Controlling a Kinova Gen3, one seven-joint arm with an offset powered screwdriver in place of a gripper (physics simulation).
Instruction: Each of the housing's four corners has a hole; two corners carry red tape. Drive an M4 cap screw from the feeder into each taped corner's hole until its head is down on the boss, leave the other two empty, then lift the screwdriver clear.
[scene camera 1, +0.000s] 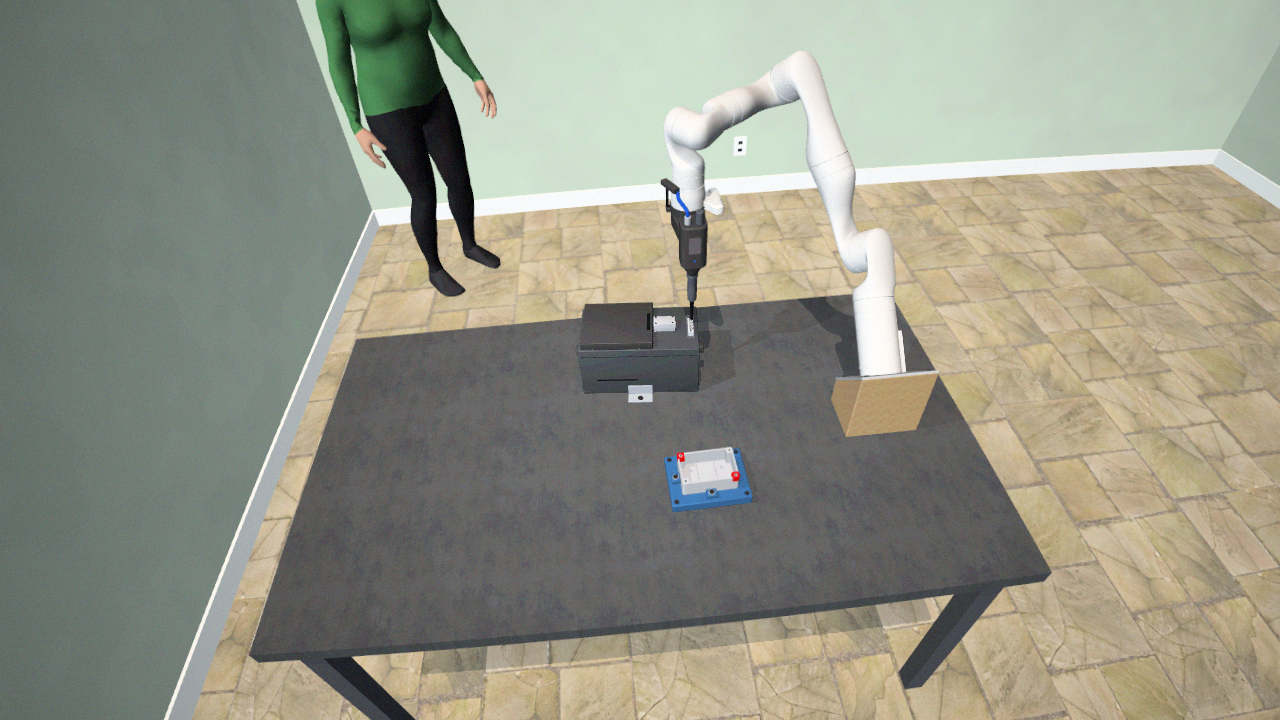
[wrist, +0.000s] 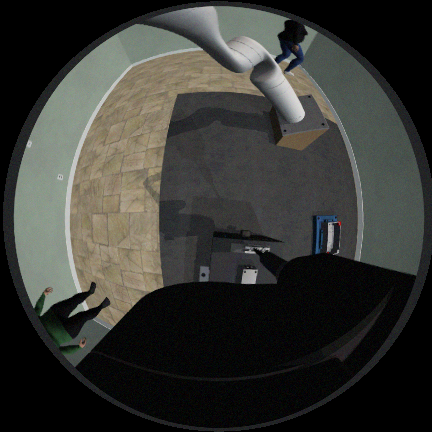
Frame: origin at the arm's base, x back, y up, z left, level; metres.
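Seen in the pictures: hand at its tool point: (scene camera 1: 691, 320) (wrist: 254, 249); arm's base at its link origin: (scene camera 1: 881, 373) (wrist: 292, 112).
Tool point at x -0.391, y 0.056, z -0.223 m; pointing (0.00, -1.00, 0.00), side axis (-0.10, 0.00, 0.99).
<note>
Offsets run from my tool point to a thing's middle. "spot": to the spot under its first point.
The black screw feeder @[dx -0.124, dy -0.085, dz -0.029 m] (scene camera 1: 639, 369) (wrist: 227, 267) stands on the table near its back edge. The screwdriver's bit tip @[spot: dx -0.001, dy +0.013, dz +0.002 m] (scene camera 1: 691, 316) (wrist: 255, 250) points down at the light pickup strip @[dx -0.004, dy -0.012, dz +0.019 m] (scene camera 1: 690, 329) (wrist: 263, 249) on the feeder's top. Whether it touches, or carries a screw, is too small to tell. The pale housing @[dx -0.050, dy -0.128, dz +0.342 m] (scene camera 1: 709, 487) (wrist: 330, 238) sits in the blue fixture @[dx -0.050, dy -0.153, dz +0.342 m] (scene camera 1: 711, 504) (wrist: 317, 234). Red tape marks its back-left corner @[spot: dx -0.101, dy -0.109, dz +0.306 m] (scene camera 1: 680, 456) and front-right corner @[spot: dx -0.002, dy -0.108, dz +0.383 m] (scene camera 1: 735, 476) in the scene view. No raised screw shows there; the holes are too small to judge.
The white arm (scene camera 1: 830, 170) (wrist: 280, 92) rises from a box-like base (scene camera 1: 890, 405) (wrist: 300, 138) at the table's right. A small bracket (scene camera 1: 640, 394) (wrist: 204, 273) sticks out at the feeder's side. A person in green (scene camera 1: 393, 67) (wrist: 57, 325) stands behind the table.
</note>
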